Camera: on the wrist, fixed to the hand. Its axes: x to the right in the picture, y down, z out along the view.
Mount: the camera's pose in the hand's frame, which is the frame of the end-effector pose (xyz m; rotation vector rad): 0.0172 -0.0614 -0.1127 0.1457 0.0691 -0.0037
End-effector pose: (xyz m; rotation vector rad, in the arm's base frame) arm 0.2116 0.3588 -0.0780 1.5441 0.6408 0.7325
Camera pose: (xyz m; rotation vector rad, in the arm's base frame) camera 0.1375 0.4503 -0.1320 1.6558 0.7622 0.7526
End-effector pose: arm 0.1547 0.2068 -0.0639 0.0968 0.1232 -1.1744
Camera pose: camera 0.0994 0.1833 -0.1786 0.2658 0.0986 -1.1833
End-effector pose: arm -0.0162 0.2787 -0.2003 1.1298 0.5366 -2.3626
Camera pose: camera 0.0094 0.3840 -0.2711 1.2793 0.3951 -2.4055
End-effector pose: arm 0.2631 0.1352 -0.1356 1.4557 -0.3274 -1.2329
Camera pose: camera 0.3353 0.2042 -0.2180 1.6204 -0.3741 -1.1786
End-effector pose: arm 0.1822 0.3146 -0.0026 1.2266 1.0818 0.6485
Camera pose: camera 0.0774 0.3604 -0.0634 1.3349 1.2057 0.6216
